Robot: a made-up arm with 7 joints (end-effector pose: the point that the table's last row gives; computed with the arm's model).
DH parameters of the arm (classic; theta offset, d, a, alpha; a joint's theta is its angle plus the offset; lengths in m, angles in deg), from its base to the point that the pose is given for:
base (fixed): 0 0.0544 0 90
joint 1: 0 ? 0.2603 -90
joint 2: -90 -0.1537 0.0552 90
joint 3: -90 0.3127 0.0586 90
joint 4: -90 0.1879 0.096 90
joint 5: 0 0.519 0.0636 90
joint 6: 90 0.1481 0.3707 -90
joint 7: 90 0.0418 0.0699 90
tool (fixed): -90 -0.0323 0 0
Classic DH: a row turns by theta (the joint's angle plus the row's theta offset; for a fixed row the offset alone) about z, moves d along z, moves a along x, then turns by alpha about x.
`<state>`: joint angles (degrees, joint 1 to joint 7).
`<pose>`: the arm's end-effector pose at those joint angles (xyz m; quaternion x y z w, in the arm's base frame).
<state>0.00 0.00 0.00 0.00 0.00 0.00 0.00</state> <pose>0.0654 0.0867 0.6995 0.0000 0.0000 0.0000 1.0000</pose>
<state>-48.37 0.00 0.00 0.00 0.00 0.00 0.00</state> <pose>0.5256 0.0867 0.4341 0.0000 0.4097 0.0000 0.9122</pose>
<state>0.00 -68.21 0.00 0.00 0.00 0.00 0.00</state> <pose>0.2386 0.2334 0.6995 0.0000 0.0000 -0.5607 0.8280</pose>
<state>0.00 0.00 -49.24 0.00 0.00 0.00 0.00</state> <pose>0.0654 -0.5564 0.5053 0.4166 0.0000 0.0000 0.9091</pose>
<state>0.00 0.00 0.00 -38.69 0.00 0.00 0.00</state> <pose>-0.4964 0.0867 0.5850 0.0000 -0.3313 0.0000 0.9435</pose>
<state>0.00 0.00 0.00 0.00 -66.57 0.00 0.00</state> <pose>-0.0195 0.1138 0.6995 0.0000 0.0000 -0.5488 0.8360</pose>
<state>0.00 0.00 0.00 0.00 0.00 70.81 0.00</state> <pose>-0.2261 0.0867 0.4329 0.0000 -0.5794 0.0000 0.8151</pose>
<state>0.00 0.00 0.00 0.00 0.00 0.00 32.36</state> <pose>0.0654 0.0586 0.6671 -0.2787 0.0000 0.0000 0.9604</pose>
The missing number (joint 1, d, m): -0.0322
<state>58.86 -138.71 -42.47 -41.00 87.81 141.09 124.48</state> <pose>0.0417 0.3538 0.3702 0.0305 0.2479 0.6505 0.7173</pose>
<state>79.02 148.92 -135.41 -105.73 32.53 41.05 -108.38</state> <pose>0.1742 -0.7288 1.1233 0.7788 0.0480 0.6253 0.0145</pose>
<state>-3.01 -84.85 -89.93 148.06 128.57 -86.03 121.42</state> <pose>0.7898 0.0990 0.4825 -0.1983 -0.9614 0.1690 0.0884</pose>
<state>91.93 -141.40 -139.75 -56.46 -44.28 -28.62 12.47</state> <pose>0.5380 0.9106 0.7932 -0.5360 0.4017 -0.1878 0.7184</pose>
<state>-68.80 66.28 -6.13 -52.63 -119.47 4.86 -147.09</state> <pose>0.1923 -0.9039 0.5101 0.6350 -0.4414 -0.6284 0.0843</pose>
